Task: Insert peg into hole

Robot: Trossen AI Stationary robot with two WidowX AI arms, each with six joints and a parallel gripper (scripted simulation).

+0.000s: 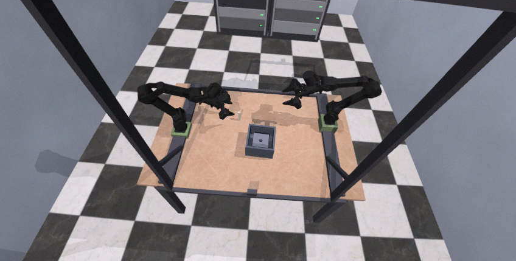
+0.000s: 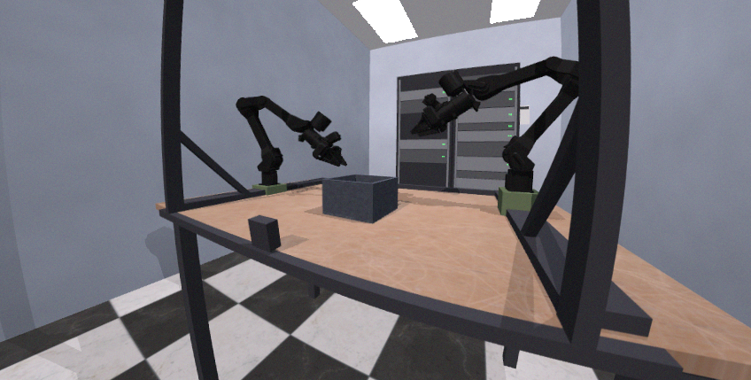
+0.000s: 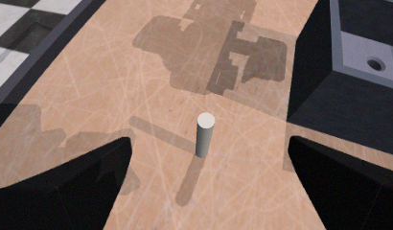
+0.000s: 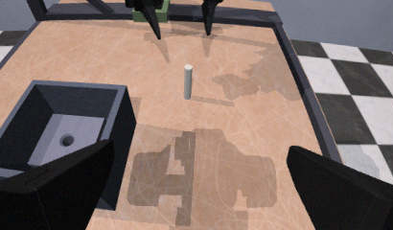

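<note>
The white peg is 100 mm below my left hand, 60 mm to the right of it and 10 mm ahead of it. Also, from my left hand: box 190 mm behind, 180 mm to the right, 120 mm below.
</note>
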